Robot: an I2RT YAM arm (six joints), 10 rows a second.
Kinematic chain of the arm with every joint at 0, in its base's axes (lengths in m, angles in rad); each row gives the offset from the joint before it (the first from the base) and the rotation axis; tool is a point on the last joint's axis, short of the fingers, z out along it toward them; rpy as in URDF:
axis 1: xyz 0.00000 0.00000 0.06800 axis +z
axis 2: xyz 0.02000 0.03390 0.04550 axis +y
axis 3: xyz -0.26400 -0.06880 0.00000 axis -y
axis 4: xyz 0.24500 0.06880 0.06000 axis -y
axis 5: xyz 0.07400 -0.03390 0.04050 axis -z
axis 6: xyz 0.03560 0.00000 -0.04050 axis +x
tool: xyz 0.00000 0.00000 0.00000 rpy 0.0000 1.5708 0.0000
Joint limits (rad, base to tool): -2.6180..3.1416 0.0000..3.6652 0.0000..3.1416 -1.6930..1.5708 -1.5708..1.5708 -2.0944..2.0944
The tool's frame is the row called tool.
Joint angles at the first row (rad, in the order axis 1, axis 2, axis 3, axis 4, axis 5, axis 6):
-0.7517, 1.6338, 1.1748, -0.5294, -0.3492, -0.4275
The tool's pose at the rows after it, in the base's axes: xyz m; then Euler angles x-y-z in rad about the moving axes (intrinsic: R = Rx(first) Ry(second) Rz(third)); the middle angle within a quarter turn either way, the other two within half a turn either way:
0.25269 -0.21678 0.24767 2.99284 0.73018 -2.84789
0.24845 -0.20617 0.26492 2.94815 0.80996 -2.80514
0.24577 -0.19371 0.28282 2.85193 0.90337 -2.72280
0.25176 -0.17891 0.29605 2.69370 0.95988 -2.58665
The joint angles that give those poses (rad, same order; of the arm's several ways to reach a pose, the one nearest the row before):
-0.7490, 1.5686, 1.1497, -0.4989, -0.3826, -0.3813
-0.7354, 1.4950, 1.1219, -0.4512, -0.3980, -0.3245
-0.7105, 1.4162, 1.0847, -0.3641, -0.3879, -0.2497
-0.6524, 1.3660, 1.0567, -0.2635, -0.3046, -0.1666

